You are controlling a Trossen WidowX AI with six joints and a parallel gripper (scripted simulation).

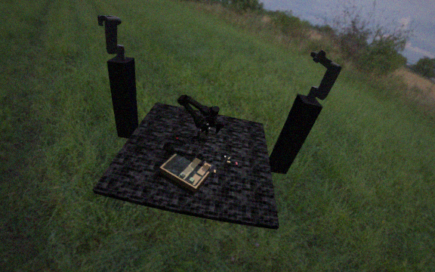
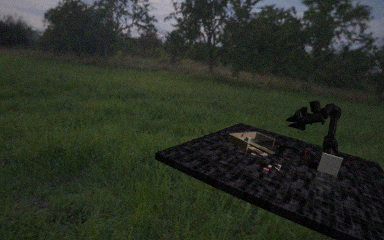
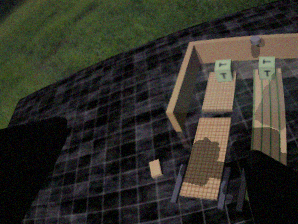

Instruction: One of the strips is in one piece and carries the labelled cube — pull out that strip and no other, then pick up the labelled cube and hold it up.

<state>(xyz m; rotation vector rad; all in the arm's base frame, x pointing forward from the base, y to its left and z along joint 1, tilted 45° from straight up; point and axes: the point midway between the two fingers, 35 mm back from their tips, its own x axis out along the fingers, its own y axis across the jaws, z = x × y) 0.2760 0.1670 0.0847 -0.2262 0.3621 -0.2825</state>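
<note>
The strip lies 24 cm below my gripper tip, 16 cm ahead of it and 12 cm to the right of it.
</note>
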